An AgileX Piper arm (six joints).
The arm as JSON. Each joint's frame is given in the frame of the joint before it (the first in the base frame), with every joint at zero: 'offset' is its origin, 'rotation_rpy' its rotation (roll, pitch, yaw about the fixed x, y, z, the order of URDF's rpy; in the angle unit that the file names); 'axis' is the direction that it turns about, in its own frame. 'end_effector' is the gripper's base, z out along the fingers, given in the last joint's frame.
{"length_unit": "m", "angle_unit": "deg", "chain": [
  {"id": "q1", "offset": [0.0, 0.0, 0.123], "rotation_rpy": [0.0, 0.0, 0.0], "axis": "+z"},
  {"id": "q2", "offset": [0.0, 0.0, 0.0], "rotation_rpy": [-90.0, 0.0, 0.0], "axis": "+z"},
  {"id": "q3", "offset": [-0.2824, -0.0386, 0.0], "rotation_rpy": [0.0, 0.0, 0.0], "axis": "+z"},
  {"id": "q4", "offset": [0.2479, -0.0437, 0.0], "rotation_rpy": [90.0, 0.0, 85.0], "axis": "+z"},
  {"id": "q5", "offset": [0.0, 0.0, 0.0], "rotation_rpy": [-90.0, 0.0, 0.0], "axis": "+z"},
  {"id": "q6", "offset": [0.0, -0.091, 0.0], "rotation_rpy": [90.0, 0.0, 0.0], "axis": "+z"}
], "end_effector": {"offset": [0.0, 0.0, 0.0], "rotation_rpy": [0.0, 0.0, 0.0]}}
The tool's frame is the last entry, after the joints.
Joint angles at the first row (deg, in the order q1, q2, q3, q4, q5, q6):
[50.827, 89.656, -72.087, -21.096, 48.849, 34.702]
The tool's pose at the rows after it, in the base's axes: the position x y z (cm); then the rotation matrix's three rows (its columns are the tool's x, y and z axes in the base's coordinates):
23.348, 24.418, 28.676; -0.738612, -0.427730, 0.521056; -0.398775, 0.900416, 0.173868; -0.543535, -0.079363, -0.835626
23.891, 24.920, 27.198; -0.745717, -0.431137, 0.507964; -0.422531, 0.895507, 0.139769; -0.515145, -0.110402, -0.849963
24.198, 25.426, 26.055; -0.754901, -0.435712, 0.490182; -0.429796, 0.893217, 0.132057; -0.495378, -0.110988, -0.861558
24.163, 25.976, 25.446; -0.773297, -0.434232, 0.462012; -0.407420, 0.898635, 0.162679; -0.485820, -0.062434, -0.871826
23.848, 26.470, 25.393; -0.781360, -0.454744, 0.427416; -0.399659, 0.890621, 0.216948; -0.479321, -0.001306, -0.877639
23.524, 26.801, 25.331; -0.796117, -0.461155, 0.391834; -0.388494, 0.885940, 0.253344; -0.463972, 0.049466, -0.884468
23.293, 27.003, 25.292; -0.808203, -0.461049, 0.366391; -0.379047, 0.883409, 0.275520; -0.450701, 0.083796, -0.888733
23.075, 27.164, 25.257; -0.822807, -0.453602, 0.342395; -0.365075, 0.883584, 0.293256; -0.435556, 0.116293, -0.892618
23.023, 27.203, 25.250; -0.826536, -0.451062, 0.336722; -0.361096, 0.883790, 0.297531; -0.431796, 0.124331, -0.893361
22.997, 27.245, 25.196; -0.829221, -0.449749, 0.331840; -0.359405, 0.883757, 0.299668; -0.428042, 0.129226, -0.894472
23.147, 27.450, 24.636; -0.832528, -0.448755, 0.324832; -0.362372, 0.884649, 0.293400; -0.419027, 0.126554, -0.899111
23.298, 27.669, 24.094; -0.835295, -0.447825, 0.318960; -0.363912, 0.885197, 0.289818; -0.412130, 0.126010, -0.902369
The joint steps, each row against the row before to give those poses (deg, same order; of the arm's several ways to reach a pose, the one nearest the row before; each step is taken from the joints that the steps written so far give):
[0.000, 1.904, 0.000, -1.896, 0.000, 0.505]
[0.000, 2.576, -0.001, -0.989, -0.114, 0.221]
[0.001, 1.925, 0.001, 0.440, -0.782, 0.018]
[-0.001, 0.940, 0.000, 2.880, -1.575, -0.139]
[0.001, 0.000, 0.000, 4.622, -1.686, -2.646]
[0.000, -0.001, 0.000, 4.110, -0.632, -1.961]
[-0.001, 0.001, -0.001, 2.793, -0.207, -1.162]
[-0.001, 0.000, 0.000, 2.489, 0.000, -0.619]
[0.001, 0.000, 0.001, 0.590, 0.000, -0.101]
[0.000, 0.079, 0.000, 0.427, 0.000, -0.120]
[0.000, 0.933, 0.000, 0.088, -0.341, 0.000]
[0.000, 0.916, -0.002, 0.141, -0.504, 0.000]

